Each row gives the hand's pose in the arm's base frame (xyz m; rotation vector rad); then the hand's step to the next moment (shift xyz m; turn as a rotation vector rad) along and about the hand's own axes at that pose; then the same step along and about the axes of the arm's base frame.
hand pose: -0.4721 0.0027 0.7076 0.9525 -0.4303 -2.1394
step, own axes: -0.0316 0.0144 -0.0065 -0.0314 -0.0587 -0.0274
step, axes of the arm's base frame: 0.0261 0.0139 0.0193 0.0054 0.0625 -0.0354
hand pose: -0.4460 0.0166 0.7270 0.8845 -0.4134 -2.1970
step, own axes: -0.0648 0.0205 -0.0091 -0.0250 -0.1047 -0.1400
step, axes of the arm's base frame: 0.0494 0.0326 0.0346 0.0579 0.0866 -0.1426
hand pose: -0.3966 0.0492 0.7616 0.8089 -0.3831 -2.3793
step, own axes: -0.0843 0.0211 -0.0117 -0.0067 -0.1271 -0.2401
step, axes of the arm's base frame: 0.0707 0.0344 0.0388 0.0993 0.0851 -0.2382
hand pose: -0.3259 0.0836 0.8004 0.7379 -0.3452 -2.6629
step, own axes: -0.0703 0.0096 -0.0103 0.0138 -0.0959 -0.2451
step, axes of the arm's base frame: 0.0644 0.0178 0.0260 0.0939 0.0479 -0.2415
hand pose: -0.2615 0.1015 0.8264 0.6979 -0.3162 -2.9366
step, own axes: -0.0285 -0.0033 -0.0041 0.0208 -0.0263 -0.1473
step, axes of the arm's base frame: 0.0270 0.0068 0.0080 0.0471 -0.0036 -0.1435
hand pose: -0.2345 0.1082 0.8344 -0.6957 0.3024 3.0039
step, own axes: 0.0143 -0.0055 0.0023 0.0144 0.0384 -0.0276
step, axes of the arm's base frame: -0.0134 0.0058 -0.0052 -0.0043 -0.0431 -0.0237
